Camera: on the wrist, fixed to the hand. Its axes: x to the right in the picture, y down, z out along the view.
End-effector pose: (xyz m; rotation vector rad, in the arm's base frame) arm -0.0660 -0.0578 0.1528 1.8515 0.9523 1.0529
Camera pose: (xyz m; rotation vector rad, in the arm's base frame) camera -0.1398 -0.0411 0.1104 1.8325 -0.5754 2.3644
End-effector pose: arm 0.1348 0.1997 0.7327 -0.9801 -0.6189 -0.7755
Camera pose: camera 0.0771 0.1365 0.7183 -1.2022 0.7017 0.2070
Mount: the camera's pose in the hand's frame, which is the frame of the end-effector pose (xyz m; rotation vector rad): -0.0262 -0.0607 -0.0562 -0.3723 0.4980 1.4397
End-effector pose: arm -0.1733 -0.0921 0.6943 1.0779 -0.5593 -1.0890
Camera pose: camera -0.1642 -0.0488 0.6196 0.3532 -0.5179 0.3397
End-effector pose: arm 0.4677 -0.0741 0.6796 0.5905 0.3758 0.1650
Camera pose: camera 0.4244 -0.1019 0.6097 0.3423 0.3205 1.7484
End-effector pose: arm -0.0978 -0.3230 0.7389 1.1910 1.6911 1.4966
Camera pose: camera -0.1499 -0.3701 0.6879 -1.5239 -0.3595 -2.1829
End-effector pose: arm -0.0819 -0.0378 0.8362 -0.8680 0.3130 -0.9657
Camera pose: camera -0.1651 -0.0612 0.8434 -0.4860 1.3455 0.2760
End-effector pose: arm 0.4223 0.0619 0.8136 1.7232 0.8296 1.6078
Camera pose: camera 0.3631 0.0791 0.7525 -1.3854 0.6749 -2.4269
